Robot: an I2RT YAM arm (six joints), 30 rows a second.
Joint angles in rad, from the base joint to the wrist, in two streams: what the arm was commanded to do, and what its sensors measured. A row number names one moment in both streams.
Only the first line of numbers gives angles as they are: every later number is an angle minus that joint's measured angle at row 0.
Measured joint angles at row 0:
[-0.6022 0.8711 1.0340 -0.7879 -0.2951 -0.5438]
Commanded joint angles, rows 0 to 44:
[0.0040 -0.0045 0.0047 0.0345 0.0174 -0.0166]
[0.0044 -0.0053 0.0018 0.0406 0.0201 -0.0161]
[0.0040 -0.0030 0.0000 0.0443 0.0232 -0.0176]
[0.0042 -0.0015 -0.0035 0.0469 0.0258 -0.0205]
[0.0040 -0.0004 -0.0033 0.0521 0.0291 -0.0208]
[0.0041 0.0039 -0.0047 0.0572 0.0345 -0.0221]
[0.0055 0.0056 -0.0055 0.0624 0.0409 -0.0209]
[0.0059 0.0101 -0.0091 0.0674 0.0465 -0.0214]
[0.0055 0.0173 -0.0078 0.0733 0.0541 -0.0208]
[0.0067 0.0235 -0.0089 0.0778 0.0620 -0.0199]
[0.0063 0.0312 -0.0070 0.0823 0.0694 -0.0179]
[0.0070 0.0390 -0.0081 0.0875 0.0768 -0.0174]
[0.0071 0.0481 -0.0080 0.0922 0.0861 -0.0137]
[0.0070 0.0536 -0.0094 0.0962 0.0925 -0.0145]
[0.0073 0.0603 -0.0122 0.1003 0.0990 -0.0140]
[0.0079 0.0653 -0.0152 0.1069 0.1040 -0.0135]
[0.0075 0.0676 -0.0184 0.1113 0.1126 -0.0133]
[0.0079 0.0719 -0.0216 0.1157 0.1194 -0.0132]
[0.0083 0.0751 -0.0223 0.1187 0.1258 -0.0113]
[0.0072 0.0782 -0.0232 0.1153 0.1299 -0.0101]
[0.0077 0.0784 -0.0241 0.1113 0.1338 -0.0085]
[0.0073 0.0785 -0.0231 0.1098 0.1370 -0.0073]
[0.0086 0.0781 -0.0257 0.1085 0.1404 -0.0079]
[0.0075 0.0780 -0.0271 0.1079 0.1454 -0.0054]
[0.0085 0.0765 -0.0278 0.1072 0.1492 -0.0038]
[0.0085 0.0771 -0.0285 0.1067 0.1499 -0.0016]
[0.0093 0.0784 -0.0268 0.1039 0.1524 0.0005]
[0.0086 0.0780 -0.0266 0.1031 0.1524 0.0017]
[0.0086 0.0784 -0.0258 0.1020 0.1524 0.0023]
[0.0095 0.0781 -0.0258 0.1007 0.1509 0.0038]
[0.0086 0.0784 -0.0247 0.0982 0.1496 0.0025]
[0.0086 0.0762 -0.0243 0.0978 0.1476 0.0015]
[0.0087 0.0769 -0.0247 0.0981 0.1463 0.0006]
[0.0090 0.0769 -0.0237 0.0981 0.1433 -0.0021]
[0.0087 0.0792 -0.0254 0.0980 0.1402 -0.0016]
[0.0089 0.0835 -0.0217 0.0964 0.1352 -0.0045]
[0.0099 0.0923 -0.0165 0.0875 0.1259 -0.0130]
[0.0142 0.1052 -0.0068 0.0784 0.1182 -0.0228]
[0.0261 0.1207 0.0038 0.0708 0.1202 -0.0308]
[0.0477 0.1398 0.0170 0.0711 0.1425 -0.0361]
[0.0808 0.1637 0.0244 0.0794 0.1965 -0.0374]
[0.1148 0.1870 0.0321 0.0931 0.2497 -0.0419]
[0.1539 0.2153 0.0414 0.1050 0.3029 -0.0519]
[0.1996 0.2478 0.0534 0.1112 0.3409 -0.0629]
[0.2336 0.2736 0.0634 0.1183 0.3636 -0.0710]
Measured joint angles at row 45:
[0.1667 0.2274 0.0233 0.0892 0.2472 -0.0408]
